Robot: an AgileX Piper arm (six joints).
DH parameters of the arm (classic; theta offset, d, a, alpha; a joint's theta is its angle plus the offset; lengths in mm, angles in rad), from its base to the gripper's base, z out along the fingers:
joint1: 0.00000 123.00 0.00 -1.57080
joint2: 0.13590 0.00 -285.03 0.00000
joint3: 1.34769 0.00 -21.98 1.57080
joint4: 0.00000 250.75 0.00 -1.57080
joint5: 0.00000 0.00 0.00 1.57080
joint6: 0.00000 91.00 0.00 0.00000
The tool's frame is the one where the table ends.
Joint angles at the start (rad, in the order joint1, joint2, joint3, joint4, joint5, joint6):
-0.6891 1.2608 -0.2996 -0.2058 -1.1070 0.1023
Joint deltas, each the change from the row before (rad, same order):
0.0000 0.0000 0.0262 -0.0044 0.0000 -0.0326
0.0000 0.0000 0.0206 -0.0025 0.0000 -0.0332
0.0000 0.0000 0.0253 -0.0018 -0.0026 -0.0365
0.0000 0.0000 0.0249 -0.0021 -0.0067 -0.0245
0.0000 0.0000 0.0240 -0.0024 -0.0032 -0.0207
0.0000 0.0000 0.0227 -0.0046 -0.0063 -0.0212
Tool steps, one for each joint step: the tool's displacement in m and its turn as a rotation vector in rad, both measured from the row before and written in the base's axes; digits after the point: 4 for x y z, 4 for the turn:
-0.0031 0.0030 -0.0069 -0.0135 0.0373 -0.0033
-0.0026 0.0024 -0.0054 -0.0168 0.0324 -0.0041
-0.0033 0.0030 -0.0062 -0.0177 0.0351 -0.0041
-0.0034 0.0031 -0.0057 -0.0097 0.0257 -0.0009
-0.0034 0.0030 -0.0056 -0.0054 0.0263 -0.0002
-0.0032 0.0032 -0.0050 -0.0091 0.0235 0.0024

